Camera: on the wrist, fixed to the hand. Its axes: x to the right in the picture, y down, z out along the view.
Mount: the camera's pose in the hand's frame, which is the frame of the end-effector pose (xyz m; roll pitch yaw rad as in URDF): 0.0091 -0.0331 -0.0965 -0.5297 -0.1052 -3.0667
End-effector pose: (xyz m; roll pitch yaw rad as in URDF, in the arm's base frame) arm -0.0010 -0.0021 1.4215 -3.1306 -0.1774 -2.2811
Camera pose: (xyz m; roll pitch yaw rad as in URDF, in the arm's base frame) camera 0.0286 -0.0168 1.5184 2.5869 0.2812 0.7818
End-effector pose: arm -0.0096 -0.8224 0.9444 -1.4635 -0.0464 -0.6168
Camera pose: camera -0.0606 -0.9082 0.9674 0.9374 -0.0391 2.4281
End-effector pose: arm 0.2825 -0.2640 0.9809 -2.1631 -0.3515 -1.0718
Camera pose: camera 0.2191 -0.2764 1.0604 1.5905 0.3453 1.9326
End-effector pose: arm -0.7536 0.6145 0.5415 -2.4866 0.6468 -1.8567
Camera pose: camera -0.8033 0.5608 0.6132 2.0487 -0.6033 1.1350
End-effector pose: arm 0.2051 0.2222 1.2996 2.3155 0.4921 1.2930
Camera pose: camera 0.1228 0.2742 1.3315 -2.8532 -0.3657 -1.8199
